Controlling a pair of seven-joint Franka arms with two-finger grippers.
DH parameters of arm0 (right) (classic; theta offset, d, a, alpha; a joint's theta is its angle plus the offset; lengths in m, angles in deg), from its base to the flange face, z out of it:
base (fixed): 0 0 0 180
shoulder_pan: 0 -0.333 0 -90
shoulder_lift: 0 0 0 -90
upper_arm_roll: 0 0.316 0.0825 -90
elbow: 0 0 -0.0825 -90
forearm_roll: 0 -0.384 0 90
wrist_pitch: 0 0 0.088 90
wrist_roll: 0 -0.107 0 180
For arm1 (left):
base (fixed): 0 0 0 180
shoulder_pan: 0 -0.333 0 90
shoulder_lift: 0 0 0 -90
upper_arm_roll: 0 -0.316 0.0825 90
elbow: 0 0 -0.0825 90
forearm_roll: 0 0.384 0 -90
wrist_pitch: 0 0 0.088 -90
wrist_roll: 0 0.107 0 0
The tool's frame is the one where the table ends.
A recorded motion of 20 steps. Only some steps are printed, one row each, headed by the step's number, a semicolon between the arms.
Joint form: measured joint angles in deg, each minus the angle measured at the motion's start. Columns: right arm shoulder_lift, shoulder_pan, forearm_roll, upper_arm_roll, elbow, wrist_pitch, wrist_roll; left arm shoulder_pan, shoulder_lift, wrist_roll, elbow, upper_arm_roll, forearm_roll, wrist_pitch.
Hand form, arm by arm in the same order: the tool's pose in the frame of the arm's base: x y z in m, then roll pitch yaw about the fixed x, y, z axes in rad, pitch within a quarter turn. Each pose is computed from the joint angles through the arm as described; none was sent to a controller.
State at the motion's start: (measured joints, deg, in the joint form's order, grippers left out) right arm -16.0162 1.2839 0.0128 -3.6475 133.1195 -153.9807 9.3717; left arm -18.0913 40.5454 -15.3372 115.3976 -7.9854 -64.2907 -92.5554
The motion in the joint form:
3: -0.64 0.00 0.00 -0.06 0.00 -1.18 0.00; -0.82 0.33 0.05 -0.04 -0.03 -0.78 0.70
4: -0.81 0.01 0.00 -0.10 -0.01 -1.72 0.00; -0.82 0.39 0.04 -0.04 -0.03 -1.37 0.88
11: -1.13 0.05 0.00 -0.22 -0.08 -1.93 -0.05; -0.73 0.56 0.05 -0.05 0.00 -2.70 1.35
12: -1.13 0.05 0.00 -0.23 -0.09 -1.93 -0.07; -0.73 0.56 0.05 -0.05 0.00 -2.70 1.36
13: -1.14 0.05 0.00 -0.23 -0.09 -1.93 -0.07; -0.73 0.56 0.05 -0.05 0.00 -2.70 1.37
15: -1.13 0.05 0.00 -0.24 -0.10 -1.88 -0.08; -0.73 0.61 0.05 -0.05 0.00 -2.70 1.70
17: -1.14 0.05 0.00 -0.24 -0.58 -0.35 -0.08; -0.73 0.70 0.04 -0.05 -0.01 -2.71 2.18
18: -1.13 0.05 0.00 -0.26 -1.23 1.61 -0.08; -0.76 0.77 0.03 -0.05 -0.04 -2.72 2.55
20: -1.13 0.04 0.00 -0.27 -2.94 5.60 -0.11; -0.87 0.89 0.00 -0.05 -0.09 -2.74 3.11
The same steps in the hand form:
3: 0.5299 -0.0469 0.2239 3.1077 -0.0902 0.0818; 0.4815 0.1441 0.0932 2.8650 1.2721 1.3205
4: 0.5305 -0.0474 0.2233 3.1062 -0.0967 0.0812; 0.4821 0.1436 0.0932 2.8553 1.2783 1.3195
11: 0.5306 -0.0489 0.2212 3.1054 -0.0960 0.0778; 0.4839 0.1413 0.0932 2.8299 1.2937 1.3115
12: 0.5306 -0.0490 0.2212 3.1054 -0.0961 0.0773; 0.4839 0.1413 0.0932 2.8298 1.2938 1.3113
13: 0.5306 -0.0490 0.2211 3.1054 -0.0960 0.0773; 0.4839 0.1413 0.0932 2.8296 1.2940 1.3112
15: 0.5306 -0.0491 0.2212 3.1055 -0.0954 0.0770; 0.4835 0.1405 0.0932 2.8277 1.2998 1.3074
17: 0.5312 -0.0492 0.2215 3.1085 -0.0772 0.0763; 0.4829 0.1396 0.0931 2.8264 1.3083 1.3036
18: 0.5322 -0.0494 0.2225 3.1121 -0.0548 0.0753; 0.4823 0.1393 0.0929 2.8259 1.3148 1.3022
20: 0.5365 -0.0497 0.2270 3.1185 -0.0156 0.0738; 0.4811 0.1394 0.0926 2.8269 1.3247 1.3029

